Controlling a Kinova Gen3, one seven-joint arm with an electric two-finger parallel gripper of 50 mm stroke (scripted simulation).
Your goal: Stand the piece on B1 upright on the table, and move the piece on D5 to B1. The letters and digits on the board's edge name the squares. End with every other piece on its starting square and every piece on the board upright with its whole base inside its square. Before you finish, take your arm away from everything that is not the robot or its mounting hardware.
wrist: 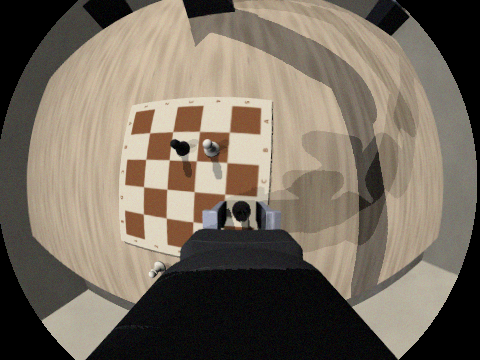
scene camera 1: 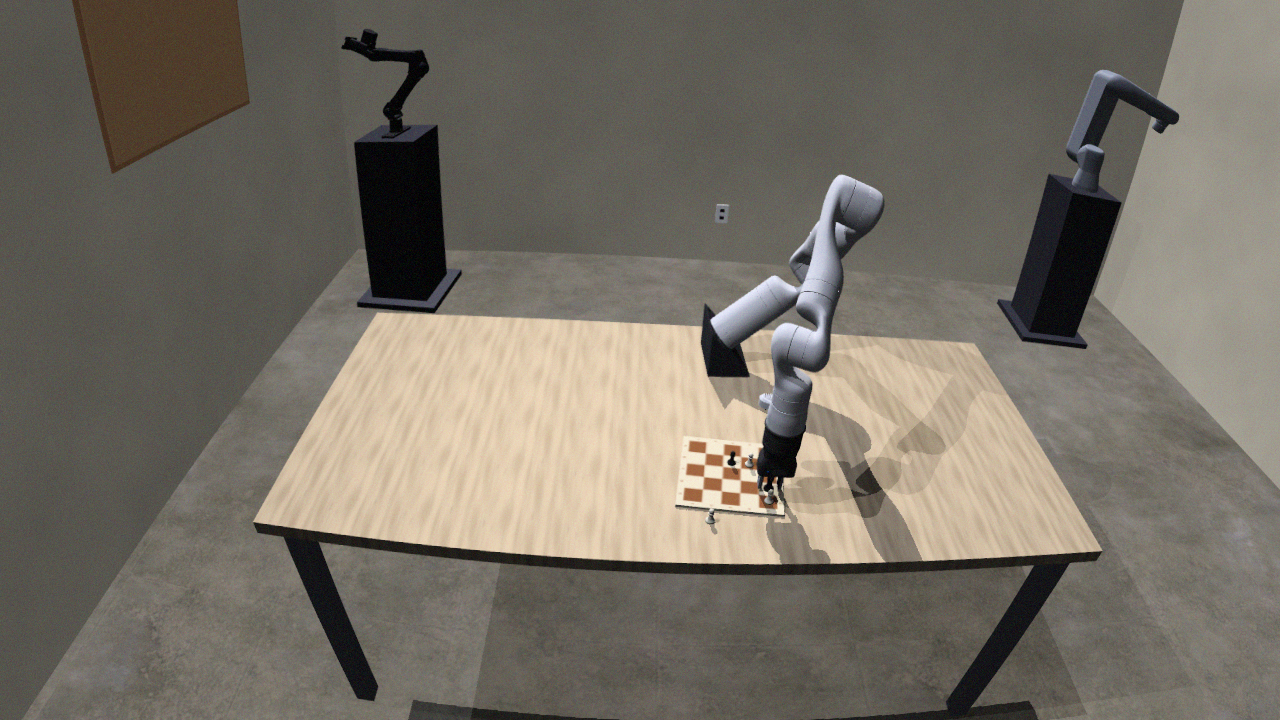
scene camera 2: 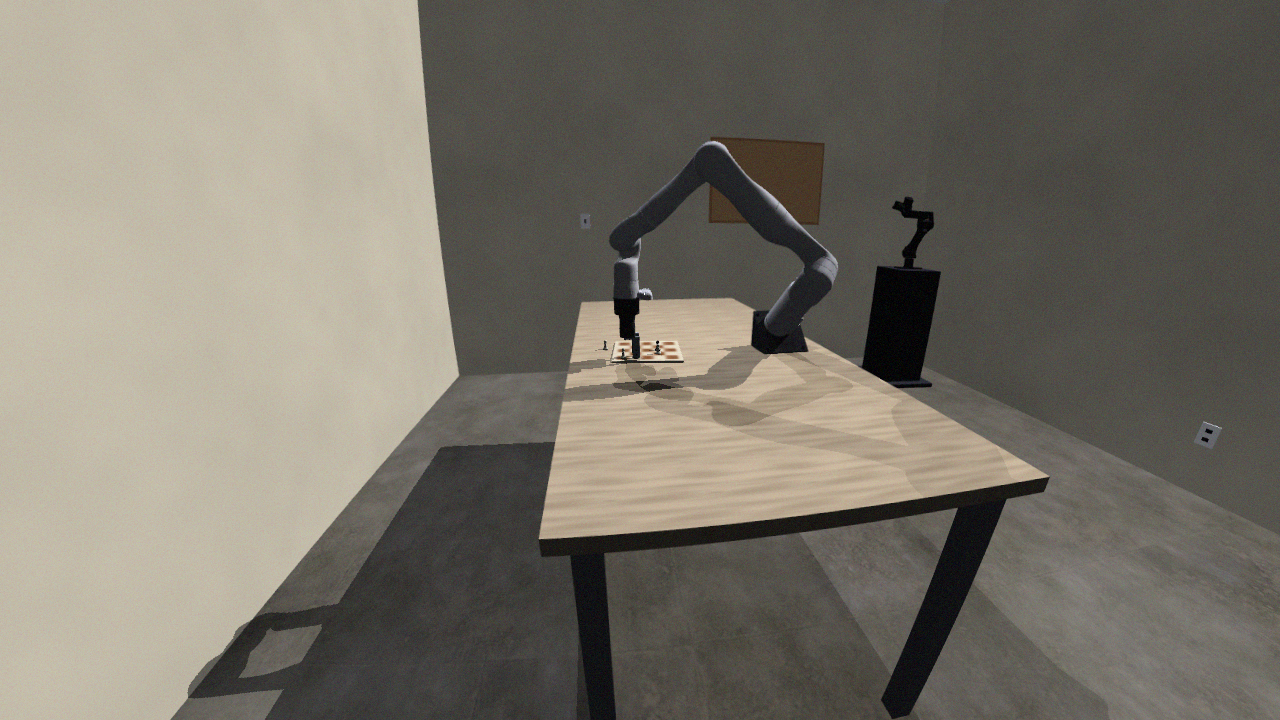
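I can see my gripper [scene camera 1: 769, 485], and my gripper [wrist: 241, 210] [scene camera 2: 635, 355] is visible to me elsewhere too. There is also a chessboard [scene camera 1: 706, 481] [wrist: 162, 195] [scene camera 2: 670, 351].
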